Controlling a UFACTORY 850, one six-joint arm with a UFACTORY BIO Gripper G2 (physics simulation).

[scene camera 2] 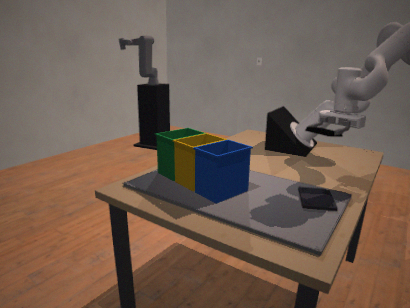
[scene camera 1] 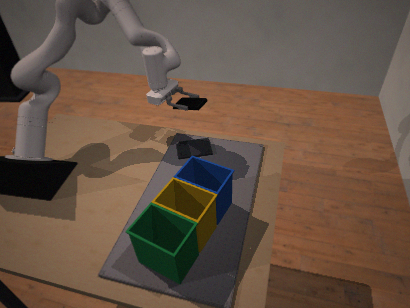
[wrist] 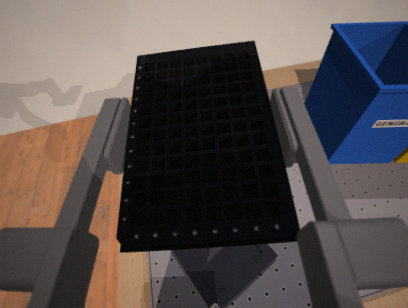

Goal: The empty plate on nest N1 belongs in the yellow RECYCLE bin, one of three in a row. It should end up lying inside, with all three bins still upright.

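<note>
My gripper [scene camera 1: 191, 102] [scene camera 2: 327, 129] [wrist: 202, 131] is shut on the black plate [scene camera 1: 195, 104] [scene camera 2: 321, 130] [wrist: 205, 160], with one finger along each long side. The plate hangs high above the table, roughly level, and its wells look empty. The dark nest [scene camera 1: 195, 148] [scene camera 2: 317, 198] [wrist: 235, 275] lies bare on the board below. The yellow bin [scene camera 1: 207, 227] [scene camera 2: 185, 167] stands upright in the middle of the row, and a sliver of it shows in the wrist view [wrist: 403, 156]. Its label is not visible.
The blue bin [scene camera 1: 226, 197] [scene camera 2: 222, 172] [wrist: 345, 120] stands upright at the nest end of the row, between nest and yellow bin. The green bin [scene camera 1: 160, 255] [scene camera 2: 165, 157] stands upright at the far end. All stand on the grey perforated board [scene camera 1: 220, 270] [scene camera 2: 290, 230] [wrist: 370, 180].
</note>
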